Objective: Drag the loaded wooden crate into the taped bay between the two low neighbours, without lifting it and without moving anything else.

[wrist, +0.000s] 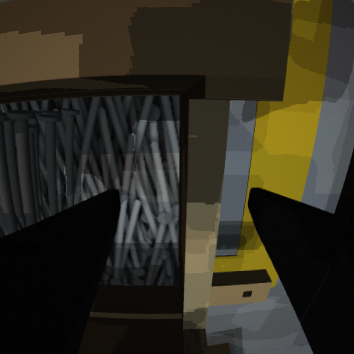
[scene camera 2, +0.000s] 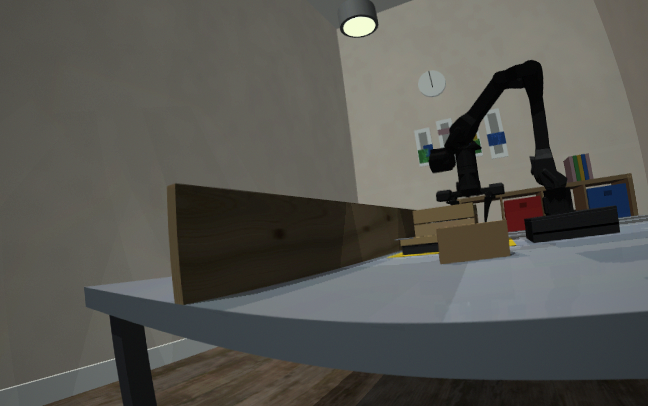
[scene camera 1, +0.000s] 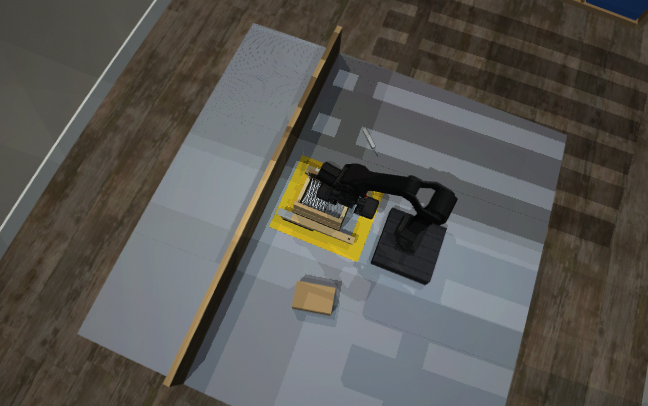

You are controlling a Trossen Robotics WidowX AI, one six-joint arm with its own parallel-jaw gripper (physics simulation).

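Pixels of known places: gripper, fingertip midpoint: [wrist: 185, 197] [scene camera 1: 345, 207]; arm's base, origin of the base link: [scene camera 2: 560, 213] [scene camera 1: 407, 243].
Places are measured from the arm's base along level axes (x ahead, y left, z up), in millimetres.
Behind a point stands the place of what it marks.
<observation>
The wooden crate [scene camera 1: 318, 215] {x 292, y 34, z 45 mm} [scene camera 2: 444, 216] {x 294, y 34, z 31 mm} [wrist: 202, 175] {x 223, y -60, z 29 mm}, loaded with nails, stands in the yellow-taped bay [scene camera 1: 362, 245] {x 129, y 45, z -55 mm} [wrist: 285, 140] {x 148, y -54, z -55 mm}. One low neighbour [scene camera 1: 345, 237] {x 190, y 53, z -13 mm} [wrist: 230, 296] {x 190, y 55, z -13 mm}, a flat bar, lies along the crate's near side in scene view 1. The other neighbour [scene camera 1: 311, 171] {x 366, y -91, z 57 mm} is at the far side, mostly hidden by the arm. My gripper [scene camera 2: 469, 214] {x 226, y -38, z 0 mm} [wrist: 185, 197] {x 226, y -38, z 0 mm} is open and empty, pointing down at the crate's wall nearest the arm's base. In the wrist view one finger is over the nails and the other is outside that wall. Contact with the wall cannot be told.
A tan block [scene camera 1: 314, 298] {x 210, y 271, z 4 mm} [scene camera 2: 473, 242] {x 206, y 308, z -26 mm} stands outside the bay. A long upright wooden board [scene camera 1: 228, 260] {x 480, y 273, z 84 mm} [scene camera 2: 280, 250] {x 480, y 460, z -5 mm} runs past the bay's far side from the arm. The arm's black base [scene camera 1: 387, 250] {x 51, y 46, z 0 mm} [scene camera 2: 572, 225] {x -6, y 93, z -28 mm} is opposite. A thin white tool [scene camera 1: 368, 138] {x 242, y -330, z -44 mm} lies beyond the bay.
</observation>
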